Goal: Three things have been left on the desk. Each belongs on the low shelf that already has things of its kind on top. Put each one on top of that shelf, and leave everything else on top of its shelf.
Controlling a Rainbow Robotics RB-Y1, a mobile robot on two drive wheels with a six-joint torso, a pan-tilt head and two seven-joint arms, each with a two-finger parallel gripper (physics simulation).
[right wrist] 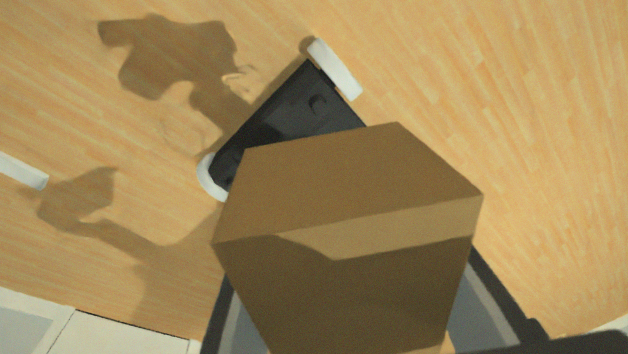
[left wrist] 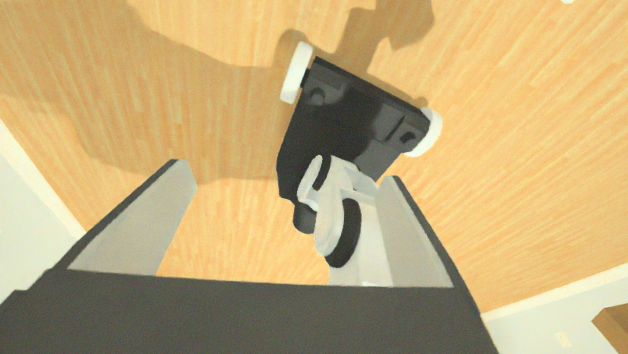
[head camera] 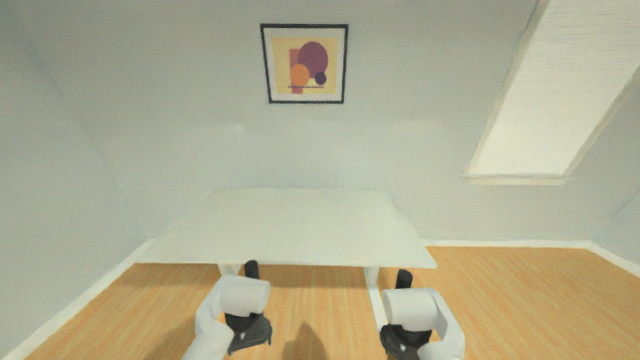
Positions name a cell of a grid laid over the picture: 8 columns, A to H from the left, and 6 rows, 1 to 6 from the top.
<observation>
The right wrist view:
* brown block: E4
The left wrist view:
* left gripper: D4
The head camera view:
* white desk: E4
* framed picture: D2
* window with a blind: H2
</observation>
